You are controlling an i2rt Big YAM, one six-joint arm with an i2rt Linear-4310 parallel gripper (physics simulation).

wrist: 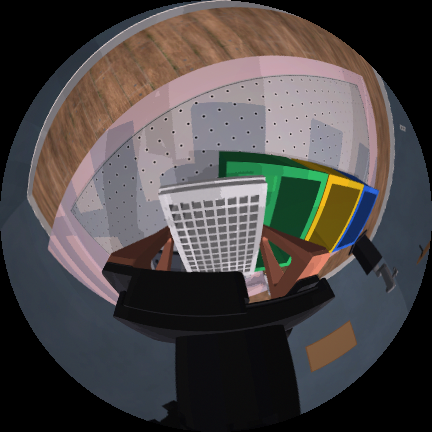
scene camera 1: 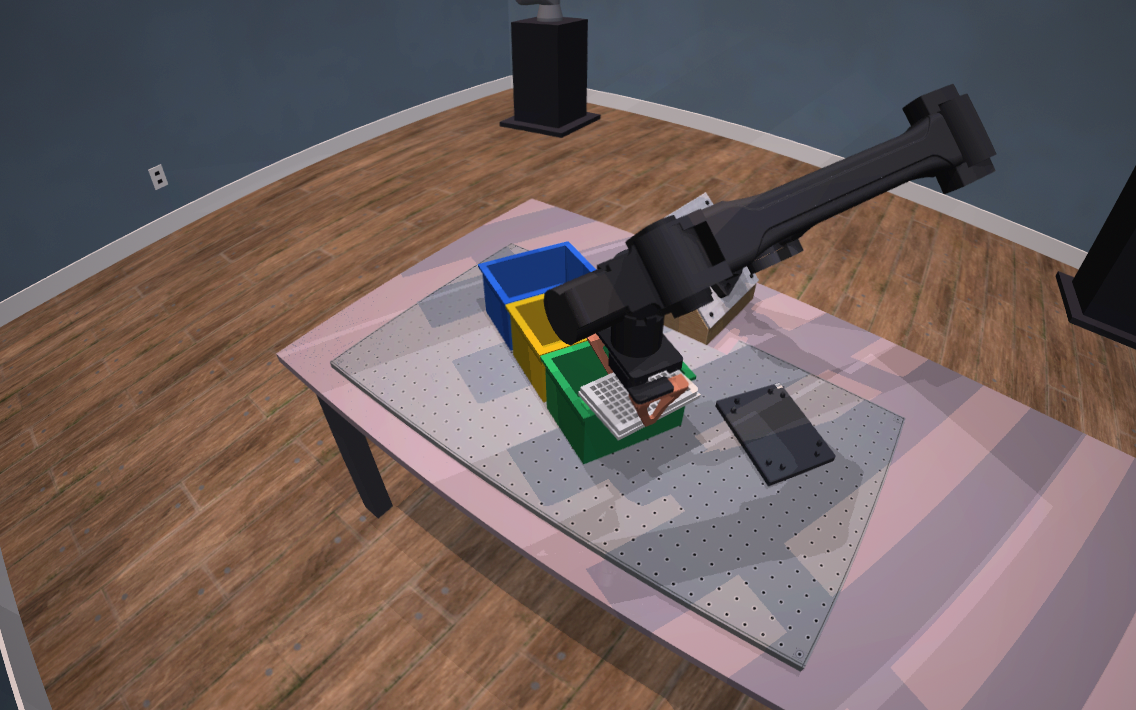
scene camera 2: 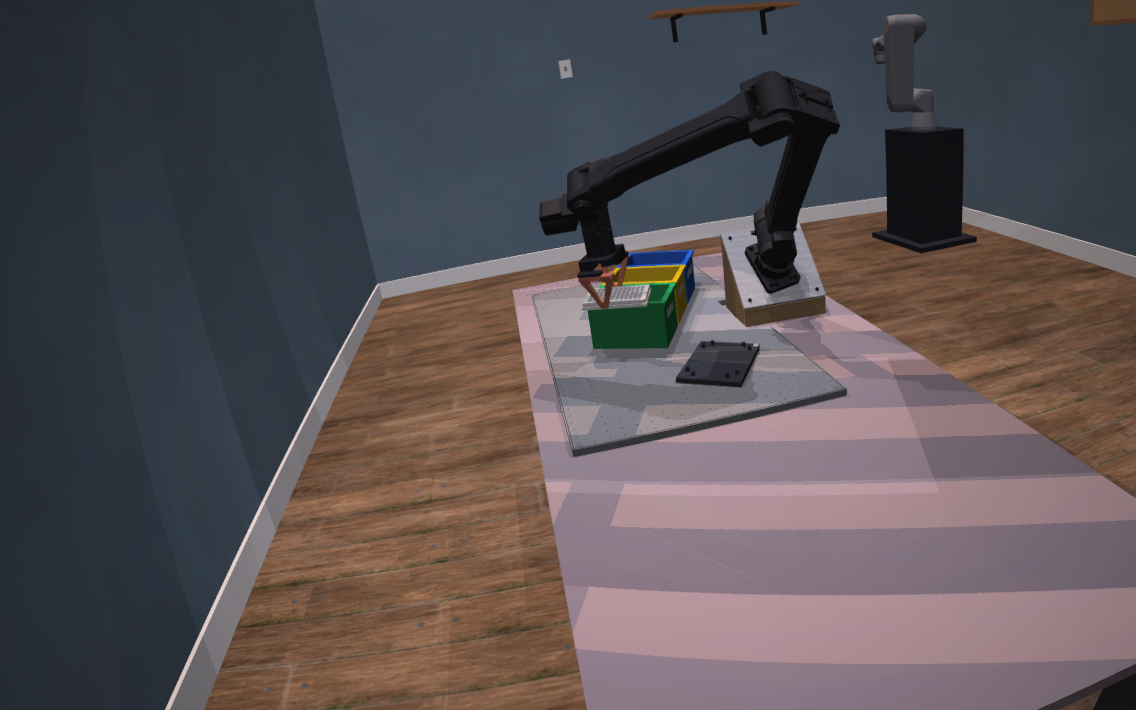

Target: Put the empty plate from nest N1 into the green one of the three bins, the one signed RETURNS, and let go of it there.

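Places are measured from the arm's base along level axes (x up, y right, z ahead), in millimetres.
Pixels of known places: gripper, fingertip midpoint: [wrist: 216, 229] [scene camera 1: 632, 399] [scene camera 2: 611, 300]; arm's base at its link origin: [scene camera 2: 771, 266].
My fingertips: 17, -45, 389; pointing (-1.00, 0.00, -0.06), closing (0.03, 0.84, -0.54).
For each thing: its middle in the pictures, then the offset to it from my fingertips, as dx, dy, dz. Level surfaces: height alone.
- white gridded plate at the middle of its body: [wrist: 218, 242] [scene camera 1: 640, 392] [scene camera 2: 617, 297] +5, -6, -11
- black nest with small pegs, body centre: [scene camera 1: 775, 428] [scene camera 2: 719, 360] [wrist: 184, 269] -101, -173, -150
- perforated board at its surface level: dx -112
The white gridded plate [scene camera 1: 609, 403] [scene camera 2: 629, 294] [wrist: 217, 220] is held roughly level between the orange-brown fingers of my gripper [scene camera 1: 633, 390] [scene camera 2: 614, 293] [wrist: 216, 229], which is shut on it. The plate is over the green bin [scene camera 1: 598, 443] [scene camera 2: 628, 328] [wrist: 300, 176], close to the height of its rim. It covers part of the opening, and an edge reaches past the bin's wall in the wrist view. Whether it touches the rim I cannot tell. The sign on the green bin is too small to read. The black nest with small pegs [scene camera 1: 774, 435] [scene camera 2: 718, 364] holds no plate.
The yellow bin [scene camera 1: 527, 364] [scene camera 2: 649, 274] [wrist: 337, 207] adjoins the green one, with the blue bin [scene camera 1: 495, 313] [wrist: 357, 220] beyond it. They stand on a perforated board [scene camera 1: 469, 418] [scene camera 2: 619, 431] [wrist: 225, 120]. My arm's slanted wooden mount [scene camera 2: 779, 313] stands beside the board.
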